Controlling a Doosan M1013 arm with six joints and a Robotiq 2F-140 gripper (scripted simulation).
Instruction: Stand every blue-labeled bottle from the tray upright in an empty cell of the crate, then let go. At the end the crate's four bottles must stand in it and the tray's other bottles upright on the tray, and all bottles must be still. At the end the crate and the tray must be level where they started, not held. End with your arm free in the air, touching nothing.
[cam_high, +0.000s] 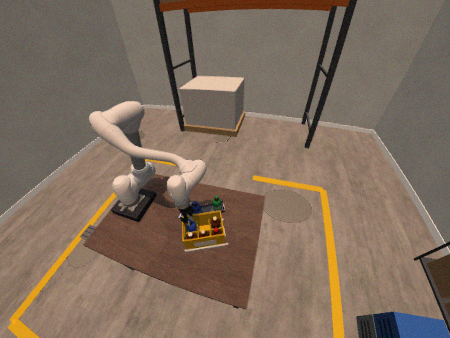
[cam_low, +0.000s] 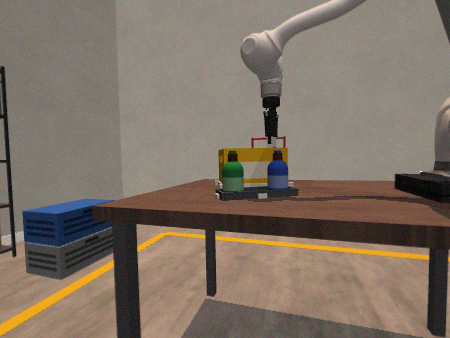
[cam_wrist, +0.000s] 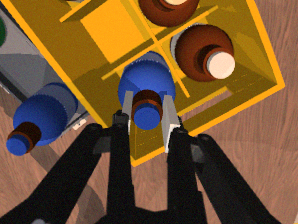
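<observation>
The yellow crate lies 11 cm below my hand, 9 cm ahead of it and 1 cm to the left of it. Round my hand: green-labeled bottle: 27 cm to the left, 11 cm below, 9 cm ahead; then tray: 21 cm to the left, 18 cm below, 2 cm ahead.
</observation>
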